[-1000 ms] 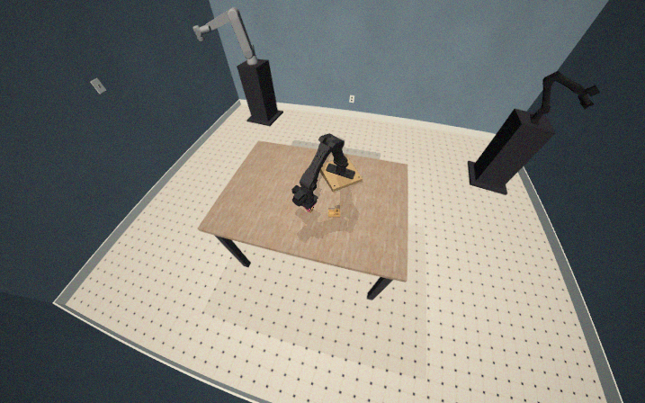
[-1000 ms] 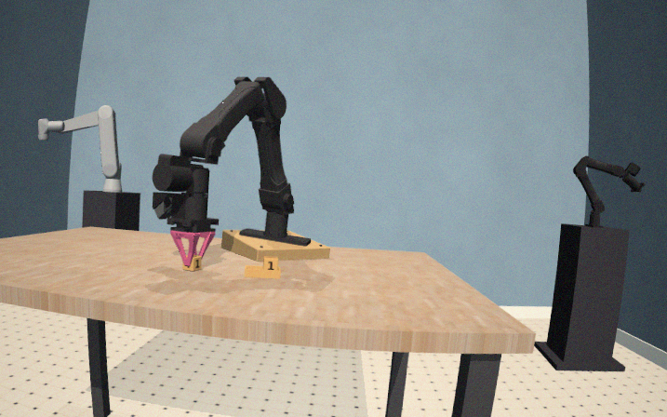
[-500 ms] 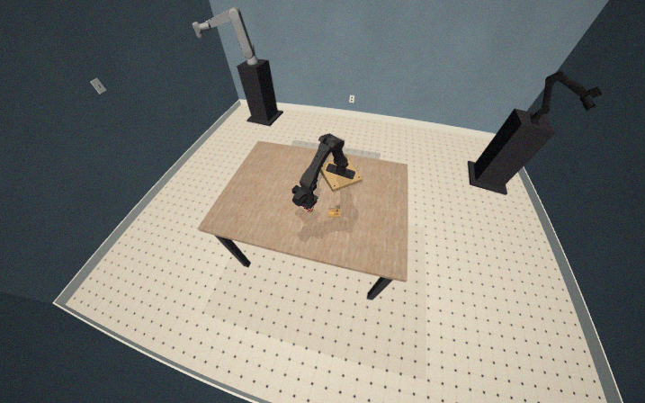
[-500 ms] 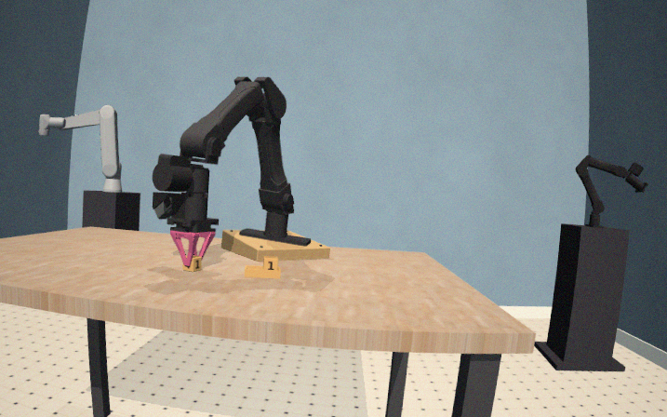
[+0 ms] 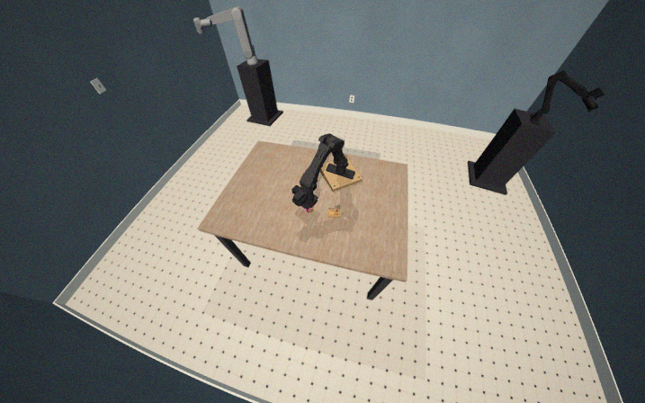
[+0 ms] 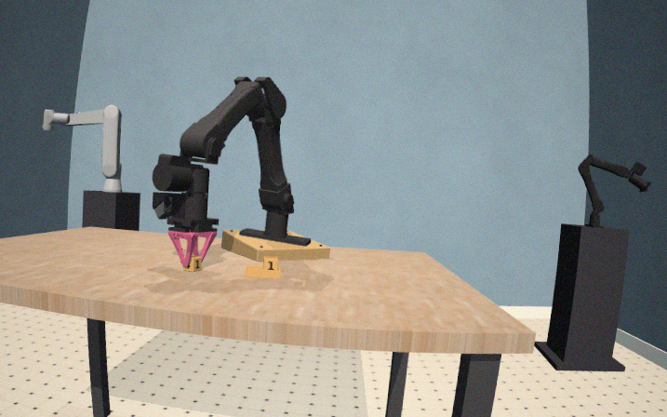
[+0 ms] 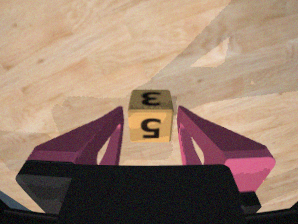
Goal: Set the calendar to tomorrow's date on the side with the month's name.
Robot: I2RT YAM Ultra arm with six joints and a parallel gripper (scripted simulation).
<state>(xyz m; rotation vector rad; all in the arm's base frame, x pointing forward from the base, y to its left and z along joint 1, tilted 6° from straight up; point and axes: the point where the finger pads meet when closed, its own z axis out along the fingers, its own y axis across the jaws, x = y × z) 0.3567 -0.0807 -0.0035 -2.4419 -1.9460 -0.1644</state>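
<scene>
Now: hand right at the digit cube. The rest, counted from my hand: tan tray 30 mm behind, 150 mm to the left, 10 mm below.
</scene>
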